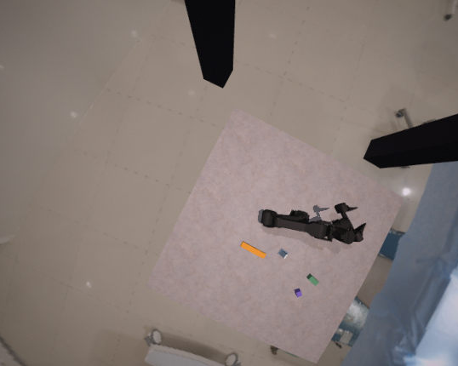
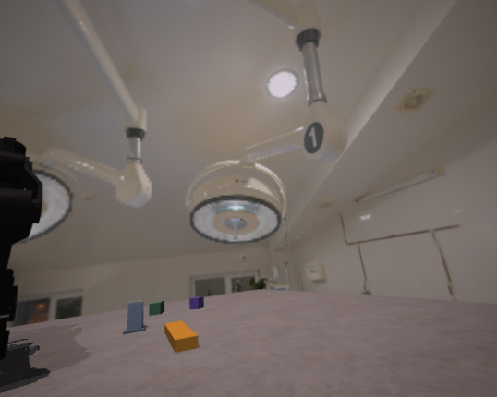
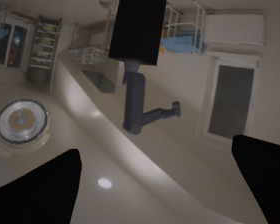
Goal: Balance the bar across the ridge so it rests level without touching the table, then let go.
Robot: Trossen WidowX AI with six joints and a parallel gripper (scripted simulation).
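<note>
My gripper tip is 46 cm short of the orange bar, 32 cm to the left of it and 30 cm above it. The rest, counted from my gripper tip: purple cube 58 cm ahead, 29 cm below, 7 cm to the left; green block 46 cm ahead, 29 cm below, 12 cm to the left.
</note>
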